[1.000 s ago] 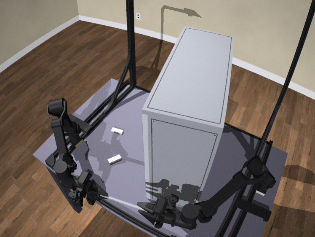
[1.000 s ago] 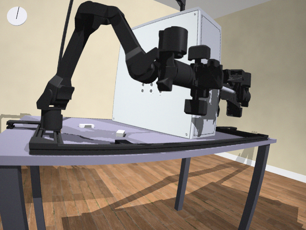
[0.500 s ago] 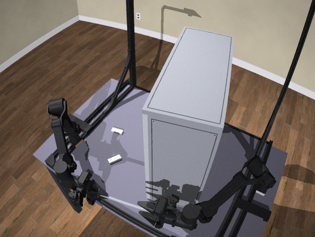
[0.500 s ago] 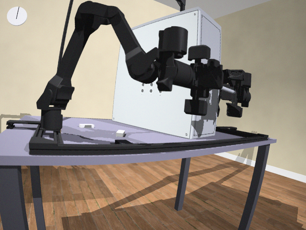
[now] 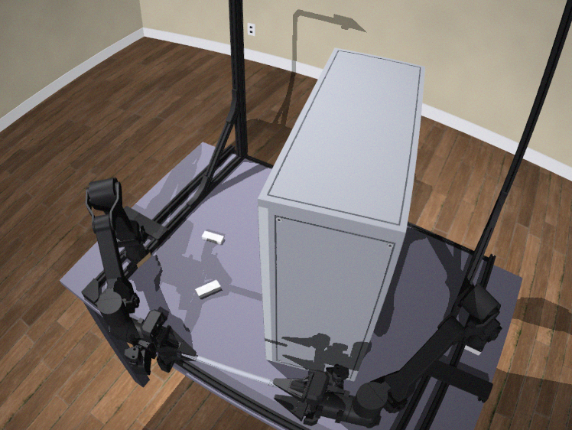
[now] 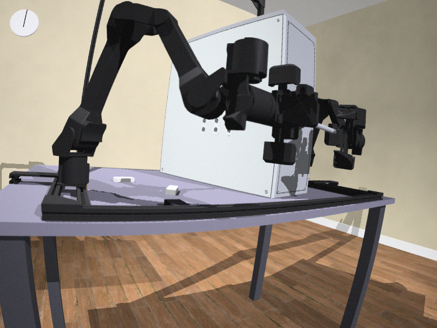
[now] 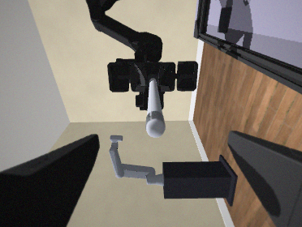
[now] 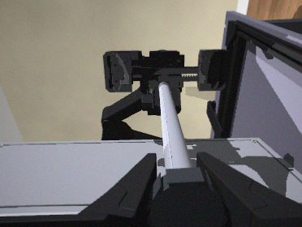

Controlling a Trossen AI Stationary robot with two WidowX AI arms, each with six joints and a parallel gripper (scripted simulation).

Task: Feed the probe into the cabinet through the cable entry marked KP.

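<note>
My left gripper is now 14 cm to the left of the probe and 1 cm past it. From my left hand the other things lie so: black block 41 cm to the right, 19 cm below, 15 cm behind.
Now: right hand 10 cm to the right of the probe. From my right hand the other things lie so: black block 13 cm behind, 17 cm to the right, 19 cm below.
</note>
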